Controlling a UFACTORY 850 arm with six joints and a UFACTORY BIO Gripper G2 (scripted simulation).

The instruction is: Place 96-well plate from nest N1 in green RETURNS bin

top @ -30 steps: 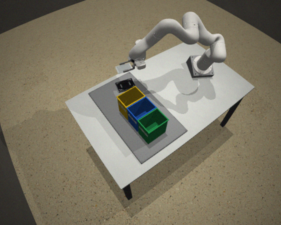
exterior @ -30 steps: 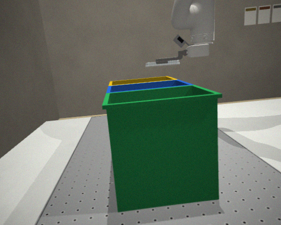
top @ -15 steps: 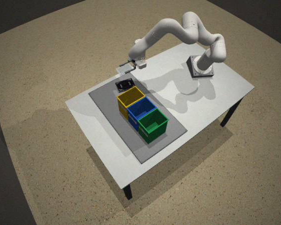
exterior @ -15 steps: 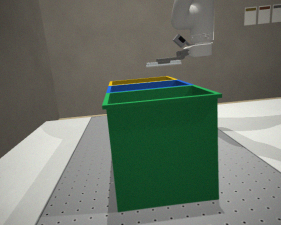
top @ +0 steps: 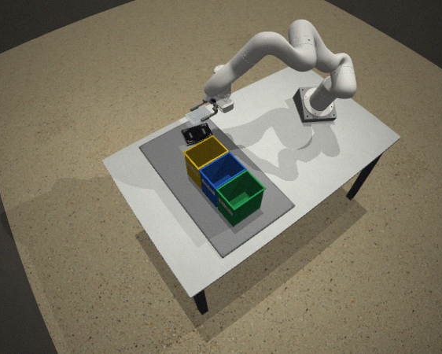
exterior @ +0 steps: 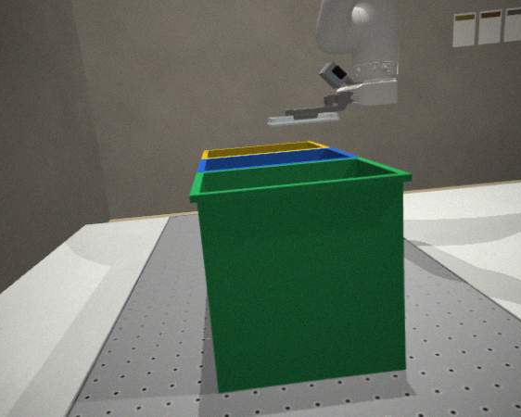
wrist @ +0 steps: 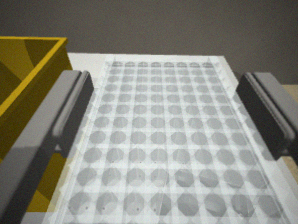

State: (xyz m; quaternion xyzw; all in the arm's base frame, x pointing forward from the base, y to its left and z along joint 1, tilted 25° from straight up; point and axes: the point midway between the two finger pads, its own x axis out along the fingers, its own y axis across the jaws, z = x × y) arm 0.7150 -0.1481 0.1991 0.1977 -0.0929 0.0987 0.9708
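My gripper is now 10 mm past the green bin, 470 mm to the right of it and 130 mm above it. Round my hand: yellow bin: 50 mm ahead, 210 mm to the left, 130 mm below; then clear 96-well plate: 10 mm below; then black plate nest N1: 60 mm to the right, 220 mm below.
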